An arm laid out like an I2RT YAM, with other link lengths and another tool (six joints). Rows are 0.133 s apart.
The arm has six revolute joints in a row. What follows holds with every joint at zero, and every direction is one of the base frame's.
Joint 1 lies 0.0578 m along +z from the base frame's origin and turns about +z.
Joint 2 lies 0.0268 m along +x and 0.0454 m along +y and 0.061 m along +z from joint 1 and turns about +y.
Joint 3 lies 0.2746 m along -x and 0.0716 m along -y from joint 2 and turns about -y.
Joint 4 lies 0.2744 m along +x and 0.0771 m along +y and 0.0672 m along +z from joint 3 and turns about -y.
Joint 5 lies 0.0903 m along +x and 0.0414 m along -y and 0.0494 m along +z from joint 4 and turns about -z.
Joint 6 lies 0.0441 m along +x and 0.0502 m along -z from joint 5 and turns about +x.
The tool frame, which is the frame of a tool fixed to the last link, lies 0.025 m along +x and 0.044 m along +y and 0.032 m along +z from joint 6; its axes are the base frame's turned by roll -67.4, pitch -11.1 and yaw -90 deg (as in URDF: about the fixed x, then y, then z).
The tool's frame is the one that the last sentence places.
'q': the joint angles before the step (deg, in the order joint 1, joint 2, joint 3, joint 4, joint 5, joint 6). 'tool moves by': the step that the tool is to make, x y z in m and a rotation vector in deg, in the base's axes. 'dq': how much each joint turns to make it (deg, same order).
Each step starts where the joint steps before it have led.
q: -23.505 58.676 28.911 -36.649 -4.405 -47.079
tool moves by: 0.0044 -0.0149 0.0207 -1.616 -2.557 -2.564
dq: -3.095 -1.403 3.148 -1.599 0.121 -0.643
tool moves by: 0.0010 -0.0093 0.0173 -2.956 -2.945 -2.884
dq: -1.567 -2.891 1.601 -0.485 1.745 0.552
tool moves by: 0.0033 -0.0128 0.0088 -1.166 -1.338 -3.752
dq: -2.190 0.017 1.417 0.376 1.124 1.144
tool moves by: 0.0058 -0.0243 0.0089 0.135 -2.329 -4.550
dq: -4.691 2.109 1.954 2.064 -1.223 0.636
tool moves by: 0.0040 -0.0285 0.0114 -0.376 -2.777 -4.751
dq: -5.114 2.279 2.403 2.335 -1.347 0.516
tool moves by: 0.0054 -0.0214 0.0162 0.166 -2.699 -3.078
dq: -3.169 2.343 3.480 0.858 -1.575 1.107
